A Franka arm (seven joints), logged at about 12 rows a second.
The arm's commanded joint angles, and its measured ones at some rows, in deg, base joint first. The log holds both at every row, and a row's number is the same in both.
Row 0, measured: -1.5, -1.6, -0.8, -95.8, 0.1, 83.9, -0.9
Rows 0 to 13, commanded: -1.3, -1.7, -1.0, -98.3, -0.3, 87.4, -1.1; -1.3, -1.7, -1.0, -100.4, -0.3, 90.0, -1.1; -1.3, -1.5, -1.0, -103.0, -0.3, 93.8, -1.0; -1.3, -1.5, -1.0, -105.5, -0.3, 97.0, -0.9; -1.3, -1.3, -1.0, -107.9, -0.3, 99.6, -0.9; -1.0, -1.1, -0.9, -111.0, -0.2, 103.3, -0.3; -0.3, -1.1, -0.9, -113.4, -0.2, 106.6, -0.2; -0.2, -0.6, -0.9, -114.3, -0.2, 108.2, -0.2; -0.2, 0.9, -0.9, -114.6, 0.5, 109.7, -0.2; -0.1, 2.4, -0.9, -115.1, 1.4, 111.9, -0.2; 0.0, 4.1, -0.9, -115.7, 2.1, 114.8, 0.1; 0.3, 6.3, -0.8, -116.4, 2.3, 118.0, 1.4; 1.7, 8.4, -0.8, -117.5, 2.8, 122.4, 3.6; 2.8, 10.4, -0.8, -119.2, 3.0, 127.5, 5.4
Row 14, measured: 0.6, 6.9, -0.7, -117.5, 1.8, 120.9, 1.5
